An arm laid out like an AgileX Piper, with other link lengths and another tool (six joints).
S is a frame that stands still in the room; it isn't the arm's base.
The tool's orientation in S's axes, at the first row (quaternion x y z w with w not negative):
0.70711, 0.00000, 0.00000, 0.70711
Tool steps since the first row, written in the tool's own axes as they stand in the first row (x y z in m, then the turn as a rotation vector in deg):
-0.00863, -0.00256, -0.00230, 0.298, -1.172, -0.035
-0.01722, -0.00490, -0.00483, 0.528, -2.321, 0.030
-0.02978, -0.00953, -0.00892, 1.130, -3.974, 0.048
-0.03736, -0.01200, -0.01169, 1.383, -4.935, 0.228
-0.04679, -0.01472, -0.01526, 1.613, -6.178, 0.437
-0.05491, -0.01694, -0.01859, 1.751, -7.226, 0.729
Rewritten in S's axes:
-0.00863, 0.00230, -0.00256, 0.298, 0.035, -1.172
-0.01722, 0.00483, -0.00490, 0.528, -0.030, -2.321
-0.02978, 0.00892, -0.00953, 1.130, -0.048, -3.974
-0.03736, 0.01169, -0.01200, 1.383, -0.228, -4.935
-0.04679, 0.01526, -0.01472, 1.613, -0.437, -6.178
-0.05491, 0.01859, -0.01694, 1.751, -0.729, -7.226

